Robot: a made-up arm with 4 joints. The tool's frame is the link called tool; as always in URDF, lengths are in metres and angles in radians.
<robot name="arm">
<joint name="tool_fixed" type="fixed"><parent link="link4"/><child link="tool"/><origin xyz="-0.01 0.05 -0.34" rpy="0 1.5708 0"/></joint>
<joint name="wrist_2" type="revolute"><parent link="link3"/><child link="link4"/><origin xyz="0.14 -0.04 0.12" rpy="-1.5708 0 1.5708"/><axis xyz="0 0 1"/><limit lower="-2.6" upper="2.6" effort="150" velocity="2.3"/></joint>
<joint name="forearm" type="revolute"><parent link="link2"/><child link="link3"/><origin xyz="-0.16 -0.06 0.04" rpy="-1.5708 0 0"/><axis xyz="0 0 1"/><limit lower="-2.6" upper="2.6" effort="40" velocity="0.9"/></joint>
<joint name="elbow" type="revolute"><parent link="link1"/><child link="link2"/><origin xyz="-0.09 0 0.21" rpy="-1.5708 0 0"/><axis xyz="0 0 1"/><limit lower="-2.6" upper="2.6" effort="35" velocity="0.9"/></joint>
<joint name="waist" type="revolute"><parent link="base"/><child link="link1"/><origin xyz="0 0 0.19" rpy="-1.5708 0 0"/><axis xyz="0 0 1"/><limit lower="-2.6" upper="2.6" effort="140" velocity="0.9"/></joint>
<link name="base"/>
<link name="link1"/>
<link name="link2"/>
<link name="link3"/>
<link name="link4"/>
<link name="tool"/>
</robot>
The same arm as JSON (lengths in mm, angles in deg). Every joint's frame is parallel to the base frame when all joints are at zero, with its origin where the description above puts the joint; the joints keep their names.
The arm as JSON. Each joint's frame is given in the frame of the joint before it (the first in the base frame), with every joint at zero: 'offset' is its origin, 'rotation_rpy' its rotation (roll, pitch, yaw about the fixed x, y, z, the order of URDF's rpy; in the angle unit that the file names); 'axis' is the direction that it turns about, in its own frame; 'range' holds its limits. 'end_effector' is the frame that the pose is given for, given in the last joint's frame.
{"length_unit": "mm", "angle_unit": "deg", "chain": [{"id": "waist", "offset": [0.0, 0.0, 190.0], "rotation_rpy": [0.0, 0.0, 0.0], "axis": [0.0, 1.0, 0.0], "range": [-148.97, 148.97]}, {"id": "elbow", "offset": [-90.0, 210.0, 0.0], "rotation_rpy": [0.0, 0.0, 0.0], "axis": [0.0, 0.0, -1.0], "range": [-148.97, 148.97]}, {"id": "forearm", "offset": [-160.0, 60.0, -40.0], "rotation_rpy": [0.0, 0.0, 0.0], "axis": [0.0, -1.0, 0.0], "range": [-148.97, 148.97]}, {"id": "wrist_2", "offset": [140.0, -120.0, -40.0], "rotation_rpy": [0.0, 0.0, 0.0], "axis": [-1.0, 0.0, 0.0], "range": [-148.97, 148.97]}], "end_effector": {"offset": [340.0, 50.0, -10.0], "rotation_rpy": [0.0, 0.0, 0.0]}}
